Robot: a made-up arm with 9 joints. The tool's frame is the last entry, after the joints.
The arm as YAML. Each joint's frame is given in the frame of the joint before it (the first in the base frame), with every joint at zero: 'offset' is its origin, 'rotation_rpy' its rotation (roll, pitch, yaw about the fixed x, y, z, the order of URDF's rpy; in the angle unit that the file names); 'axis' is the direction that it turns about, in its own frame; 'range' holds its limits. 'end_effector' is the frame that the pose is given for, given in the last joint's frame.
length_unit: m
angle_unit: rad
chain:
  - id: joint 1
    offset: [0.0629, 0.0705, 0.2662]
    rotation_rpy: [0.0, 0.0, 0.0]
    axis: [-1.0, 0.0, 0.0]
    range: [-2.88, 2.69]
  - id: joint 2
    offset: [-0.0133, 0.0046, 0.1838]
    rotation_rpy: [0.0, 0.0, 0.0]
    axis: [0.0, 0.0, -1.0]
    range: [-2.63, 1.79]
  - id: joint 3
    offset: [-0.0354, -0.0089, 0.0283]
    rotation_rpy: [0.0, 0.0, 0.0]
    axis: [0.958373, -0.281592, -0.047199]
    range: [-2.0, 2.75]
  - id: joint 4
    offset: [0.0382, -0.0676, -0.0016]
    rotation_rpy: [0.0, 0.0, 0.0]
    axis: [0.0, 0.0, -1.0]
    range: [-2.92, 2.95]
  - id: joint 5
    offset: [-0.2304, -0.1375, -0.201]
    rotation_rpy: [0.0, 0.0, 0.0]
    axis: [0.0, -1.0, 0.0]
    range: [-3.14, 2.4]
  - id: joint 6
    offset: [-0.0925, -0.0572, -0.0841]
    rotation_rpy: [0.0, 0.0, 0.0]
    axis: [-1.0, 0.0, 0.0]
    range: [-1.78, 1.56]
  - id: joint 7
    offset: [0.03, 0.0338, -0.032]
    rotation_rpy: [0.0, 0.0, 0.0]
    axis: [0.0, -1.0, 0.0]
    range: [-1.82, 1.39]
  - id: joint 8
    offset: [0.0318, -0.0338, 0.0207]
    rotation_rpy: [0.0, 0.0, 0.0]
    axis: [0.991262, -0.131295, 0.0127]
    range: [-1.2, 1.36]
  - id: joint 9
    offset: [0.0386, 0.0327, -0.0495]
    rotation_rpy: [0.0, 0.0, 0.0]
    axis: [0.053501, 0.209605, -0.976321]
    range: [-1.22, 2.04]
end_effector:
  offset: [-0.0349, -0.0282, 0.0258]
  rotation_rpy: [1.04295, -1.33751, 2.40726]
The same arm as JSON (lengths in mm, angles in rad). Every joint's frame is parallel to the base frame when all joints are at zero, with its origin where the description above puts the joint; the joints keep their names.
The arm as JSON. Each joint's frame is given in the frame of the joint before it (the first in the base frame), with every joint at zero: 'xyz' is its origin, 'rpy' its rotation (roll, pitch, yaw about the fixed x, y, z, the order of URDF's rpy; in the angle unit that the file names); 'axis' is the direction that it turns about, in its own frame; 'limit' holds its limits. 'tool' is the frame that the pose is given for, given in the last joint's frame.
{
  "units": {
    "length": "mm",
    "angle": "rad"
  },
  "joints": [
    {
      "name": "joint 1",
      "type": "revolute",
      "origin": {
        "xyz": [
          62.9,
          70.5,
          266.2
        ],
        "rpy": [
          0.0,
          0.0,
          0.0
        ]
      },
      "axis": "-x",
      "limit": {
        "lower": -2.88,
        "upper": 2.69
      }
    },
    {
      "name": "joint 2",
      "type": "revolute",
      "origin": {
        "xyz": [
          -13.3,
          4.6,
          183.8
        ],
        "rpy": [
          0.0,
          0.0,
          0.0
        ]
      },
      "axis": "-z",
      "limit": {
        "lower": -2.63,
        "upper": 1.79
      }
    },
    {
      "name": "joint 3",
      "type": "revolute",
      "origin": {
        "xyz": [
          -35.4,
          -8.9,
          28.3
        ],
        "rpy": [
          0.0,
          0.0,
          0.0
        ]
      },
      "axis": [
        0.958373,
        -0.281592,
        -0.047199
      ],
      "limit": {
        "lower": -2.0,
        "upper": 2.75
      }
    },
    {
      "name": "joint 4",
      "type": "revolute",
      "origin": {
        "xyz": [
          38.2,
          -67.6,
          -1.6
        ],
        "rpy": [
          0.0,
          0.0,
          0.0
        ]
      },
      "axis": "-z",
      "limit": {
        "lower": -2.92,
        "upper": 2.95
      }
    },
    {
      "name": "joint 5",
      "type": "revolute",
      "origin": {
        "xyz": [
          -230.4,
          -137.5,
          -201.0
        ],
        "rpy": [
          0.0,
          0.0,
          0.0
        ]
      },
      "axis": "-y",
      "limit": {
        "lower": -3.14,
        "upper": 2.4
      }
    },
    {
      "name": "joint 6",
      "type": "revolute",
      "origin": {
        "xyz": [
          -92.5,
          -57.2,
          -84.1
        ],
        "rpy": [
          0.0,
          0.0,
          0.0
        ]
      },
      "axis": "-x",
      "limit": {
        "lower": -1.78,
        "upper": 1.56
      }
    },
    {
      "name": "joint 7",
      "type": "revolute",
      "origin": {
        "xyz": [
          30.0,
          33.8,
          -32.0
        ],
        "rpy": [
          0.0,
          0.0,
          0.0
        ]
      },
      "axis": "-y",
      "limit": {
        "lower": -1.82,
        "upper": 1.39
      }
    },
    {
      "name": "joint 8",
      "type": "revolute",
      "origin": {
        "xyz": [
          31.8,
          -33.8,
          20.7
        ],
        "rpy": [
          0.0,
          0.0,
          0.0
        ]
      },
      "axis": [
        0.991262,
        -0.131295,
        0.0127
      ],
      "limit": {
        "lower": -1.2,
        "upper": 1.36
      }
    },
    {
      "name": "joint 9",
      "type": "revolute",
      "origin": {
        "xyz": [
          38.6,
          32.7,
          -49.5
        ],
        "rpy": [
          0.0,
          0.0,
          0.0
        ]
      },
      "axis": [
        0.053501,
        0.209605,
        -0.976321
      ],
      "limit": {
        "lower": -1.22,
        "upper": 2.04
      }
    }
  ],
  "tool": {
    "origin": {
      "xyz": [
        -34.9,
        -28.2,
        25.8
      ],
      "rpy": [
        1.043,
        -1.3375,
        2.4073
      ]
    }
  }
}

